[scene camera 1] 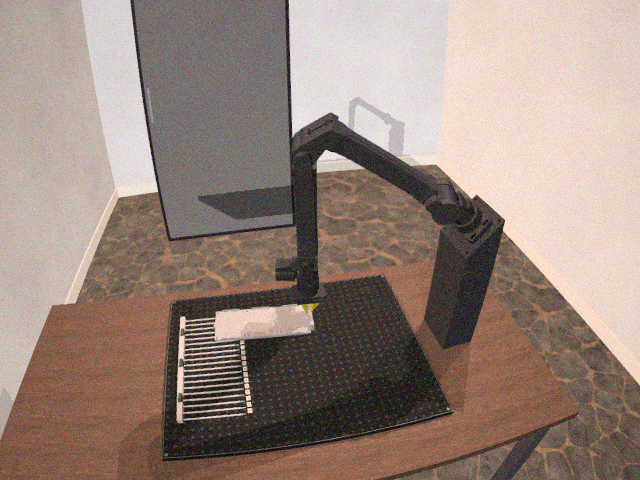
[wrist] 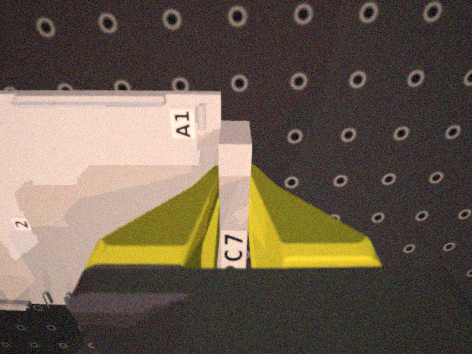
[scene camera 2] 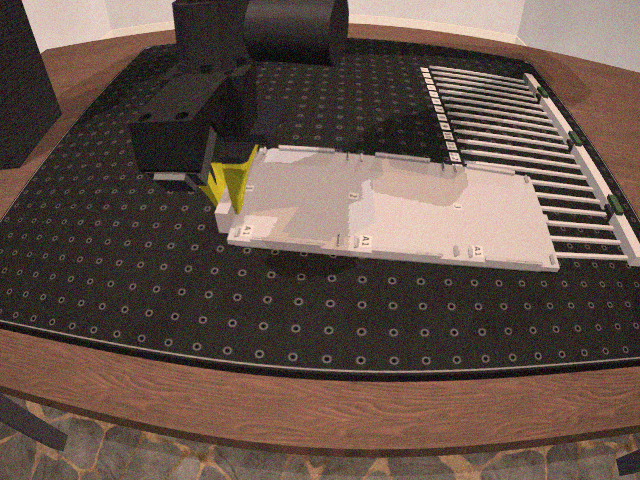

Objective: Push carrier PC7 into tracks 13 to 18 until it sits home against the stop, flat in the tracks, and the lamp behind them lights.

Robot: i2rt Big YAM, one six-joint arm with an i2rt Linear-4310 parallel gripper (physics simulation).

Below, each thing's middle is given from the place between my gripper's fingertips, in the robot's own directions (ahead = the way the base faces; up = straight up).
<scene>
Now: the carrier PC7 (scene camera 2: 304,199) 160 mm ahead of my hand and 10 mm above it.
</scene>
